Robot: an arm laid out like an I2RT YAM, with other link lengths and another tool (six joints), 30 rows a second.
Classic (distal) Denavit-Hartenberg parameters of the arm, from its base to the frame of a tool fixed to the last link. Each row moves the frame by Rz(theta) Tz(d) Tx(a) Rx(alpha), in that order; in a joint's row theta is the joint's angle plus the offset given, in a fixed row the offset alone. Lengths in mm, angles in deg.
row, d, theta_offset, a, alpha
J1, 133.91, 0, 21.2, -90
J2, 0, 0, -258.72, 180
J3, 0, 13.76, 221.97, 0
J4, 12.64, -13.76, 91.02, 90
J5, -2.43, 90, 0, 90
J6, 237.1, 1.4, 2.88, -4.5
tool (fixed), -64.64, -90, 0, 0
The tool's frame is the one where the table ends.
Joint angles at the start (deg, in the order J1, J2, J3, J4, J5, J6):
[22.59, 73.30, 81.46, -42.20, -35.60, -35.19]
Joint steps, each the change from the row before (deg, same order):
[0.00, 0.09, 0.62, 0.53, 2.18, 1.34]
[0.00, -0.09, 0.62, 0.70, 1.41, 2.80]
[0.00, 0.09, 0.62, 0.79, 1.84, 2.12]
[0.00, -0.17, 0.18, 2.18, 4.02, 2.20]
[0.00, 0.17, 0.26, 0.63, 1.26, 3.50]
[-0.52, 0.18, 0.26, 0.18, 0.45, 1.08]
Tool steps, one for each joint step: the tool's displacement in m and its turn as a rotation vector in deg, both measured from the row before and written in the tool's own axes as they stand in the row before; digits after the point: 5 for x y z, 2 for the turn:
[0.00151, 0.00801, -0.00157, -2.24, -0.46, 0.92]
[0.00417, 0.00632, -0.00274, -1.65, 0.29, 2.17]
[0.00355, 0.00771, -0.00179, -2.04, 0.11, 1.60]
[0.00445, 0.01506, -0.00274, -4.50, 0.21, 1.36]
[0.00166, 0.00545, -0.00005, -1.16, 0.09, 3.29]
[0.00007, 0.00531, -0.00077, -0.88, -0.02, 1.26]

